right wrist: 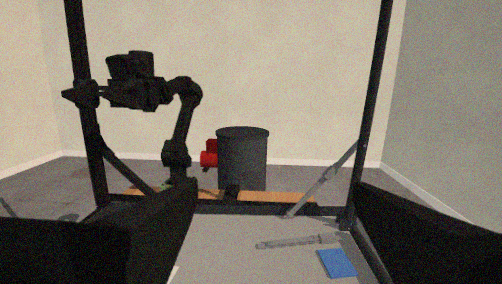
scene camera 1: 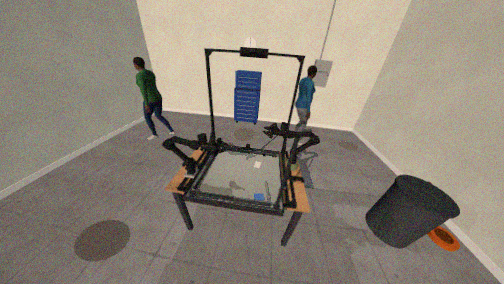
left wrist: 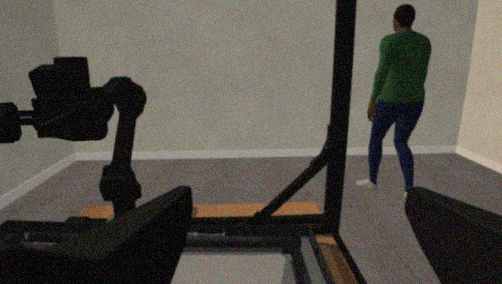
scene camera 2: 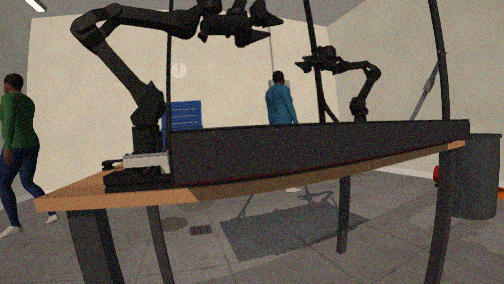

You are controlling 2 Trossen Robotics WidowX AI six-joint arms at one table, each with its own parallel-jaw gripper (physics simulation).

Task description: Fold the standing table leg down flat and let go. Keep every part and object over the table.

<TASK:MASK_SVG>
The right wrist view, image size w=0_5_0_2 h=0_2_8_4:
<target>my left gripper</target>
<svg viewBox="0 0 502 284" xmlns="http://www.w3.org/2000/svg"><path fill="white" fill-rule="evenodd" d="M159 106L157 82L154 79L137 79L137 77L144 73L147 66L144 60L137 59L137 56L131 54L116 54L106 57L105 62L112 78L107 79L108 86L98 86L95 79L74 79L73 88L61 91L61 96L75 103L77 108L98 108L100 105L99 96L108 100L110 107L129 108L132 110L156 110Z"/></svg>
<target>my right gripper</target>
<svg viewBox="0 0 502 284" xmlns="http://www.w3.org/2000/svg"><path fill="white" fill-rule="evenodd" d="M354 183L352 192L353 204L368 237L394 284L502 284L502 233L500 234L451 217L368 183ZM197 178L188 178L125 209L88 224L72 221L0 216L0 284L167 284L194 215L198 199Z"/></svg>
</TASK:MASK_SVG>
